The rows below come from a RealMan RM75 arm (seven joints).
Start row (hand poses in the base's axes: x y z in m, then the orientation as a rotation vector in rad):
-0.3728, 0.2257, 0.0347, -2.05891, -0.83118, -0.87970
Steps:
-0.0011, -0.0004, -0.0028, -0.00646, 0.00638, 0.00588
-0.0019, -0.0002, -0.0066, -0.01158, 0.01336, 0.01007
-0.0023, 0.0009, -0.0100, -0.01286, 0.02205, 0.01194
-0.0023, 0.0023, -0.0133, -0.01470, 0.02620, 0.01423
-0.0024, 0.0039, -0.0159, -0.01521, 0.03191, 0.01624
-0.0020, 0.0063, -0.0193, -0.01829, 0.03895, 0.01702
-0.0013, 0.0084, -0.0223, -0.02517, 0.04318, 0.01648
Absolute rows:
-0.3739, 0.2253, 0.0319, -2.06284, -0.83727, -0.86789
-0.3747, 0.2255, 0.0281, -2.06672, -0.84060, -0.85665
-0.3751, 0.2266, 0.0247, -2.06910, -0.83846, -0.84576
-0.3751, 0.2280, 0.0214, -2.07046, -0.83951, -0.83949
-0.3752, 0.2296, 0.0188, -2.07124, -0.83865, -0.83199
-0.3748, 0.2320, 0.0154, -2.07529, -0.83741, -0.82303
-0.3741, 0.2341, 0.0124, -2.08263, -0.83869, -0.81686

